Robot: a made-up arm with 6 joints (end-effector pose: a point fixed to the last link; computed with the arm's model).
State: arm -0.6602 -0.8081 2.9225 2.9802 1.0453 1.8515
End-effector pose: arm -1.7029 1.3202 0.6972 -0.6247 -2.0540 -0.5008
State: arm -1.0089 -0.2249 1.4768 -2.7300 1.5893 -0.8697
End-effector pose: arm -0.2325 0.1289 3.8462 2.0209 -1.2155 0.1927
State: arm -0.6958 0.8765 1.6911 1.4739 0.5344 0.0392
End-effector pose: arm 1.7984 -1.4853 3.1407 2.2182 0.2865 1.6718
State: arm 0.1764 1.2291 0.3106 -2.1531 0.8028 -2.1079
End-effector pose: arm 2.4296 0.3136 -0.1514 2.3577 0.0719 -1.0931
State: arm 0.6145 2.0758 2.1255 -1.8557 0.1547 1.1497
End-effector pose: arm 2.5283 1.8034 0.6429 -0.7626 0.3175 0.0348
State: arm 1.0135 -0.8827 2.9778 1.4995 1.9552 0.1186
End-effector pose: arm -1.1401 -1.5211 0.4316 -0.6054 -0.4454 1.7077
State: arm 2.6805 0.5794 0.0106 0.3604 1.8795 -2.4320
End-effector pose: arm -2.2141 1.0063 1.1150 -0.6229 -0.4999 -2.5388
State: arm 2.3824 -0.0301 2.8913 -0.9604 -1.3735 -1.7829
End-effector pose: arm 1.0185 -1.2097 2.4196 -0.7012 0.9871 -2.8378
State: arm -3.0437 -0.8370 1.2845 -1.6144 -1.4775 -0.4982
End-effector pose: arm 1.6107 -0.0106 3.1482 -1.0288 1.2856 -1.7388
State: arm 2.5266 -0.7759 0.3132 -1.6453 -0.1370 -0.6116
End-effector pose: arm -0.2653 0.1013 3.5554 0.7498 0.6419 2.9396
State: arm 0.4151 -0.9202 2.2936 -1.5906 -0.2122 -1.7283
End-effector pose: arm -2.3968 -0.9947 1.3505 -0.4233 -1.6713 2.2526
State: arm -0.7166 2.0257 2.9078 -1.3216 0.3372 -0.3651
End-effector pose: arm 1.7376 -1.5414 2.0950 0.3629 -0.5499 -0.9140
